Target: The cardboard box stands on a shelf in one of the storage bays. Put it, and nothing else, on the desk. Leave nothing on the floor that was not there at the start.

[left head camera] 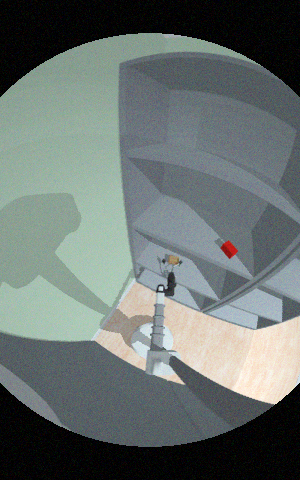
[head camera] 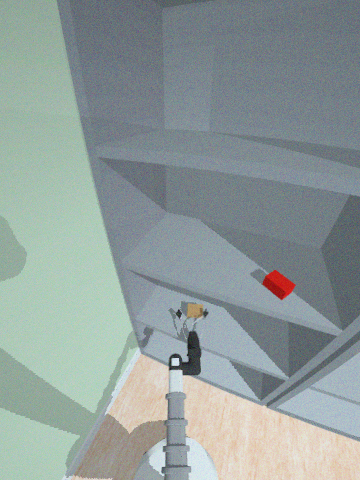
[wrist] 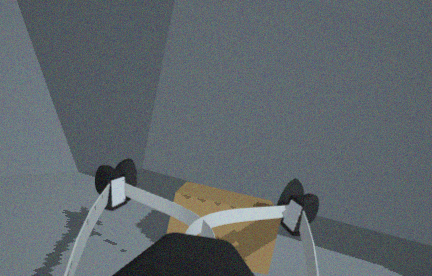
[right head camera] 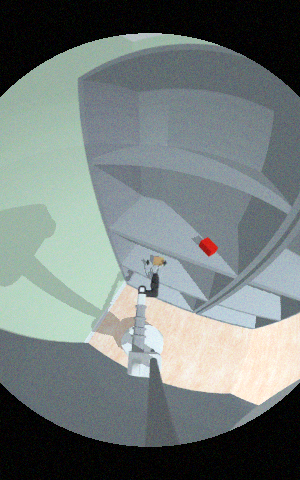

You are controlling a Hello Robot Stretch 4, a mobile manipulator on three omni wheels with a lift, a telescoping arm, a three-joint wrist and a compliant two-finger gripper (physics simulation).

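Frame: origin at the robot's base, x ahead, y left, z up, level; metres.
Where they show: gripper, fingertip midpoint: (left head camera: 171,258) (head camera: 191,309) (wrist: 206,186) (right head camera: 155,259).
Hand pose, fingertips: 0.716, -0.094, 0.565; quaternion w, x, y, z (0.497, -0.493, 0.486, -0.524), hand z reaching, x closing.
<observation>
Each offset is from my fingertips to the top centre of the thing, as dx, dy, dz. Level surfaces: height alone.
The cardboard box {+0.012, -0.021, -0.007} (head camera: 195,310) (left head camera: 173,259) (right head camera: 159,260) (wrist: 257,257) is a small tan box on a lower shelf in the left bay. My gripper (head camera: 192,313) (left head camera: 172,261) (right head camera: 156,262) (wrist: 206,186) is open, with its two fingertips wide apart. In the wrist view the box shows behind and below the finger bands, nearer the right fingertip, with a gap to the left one. The gripper's dark body hides the box's lower left part. Whether the right fingertip touches the box cannot be told. The desk does not show.
A red block {-0.177, -0.288, +0.443} (head camera: 279,285) (left head camera: 229,249) (right head camera: 208,246) lies on the shelf above, to the right. The grey shelf unit (head camera: 225,167) has side panels and several shelves. A pale green wall (head camera: 45,175) stands close on the left. The wooden floor {dz -0.593} (head camera: 240,420) shows around the robot's base.
</observation>
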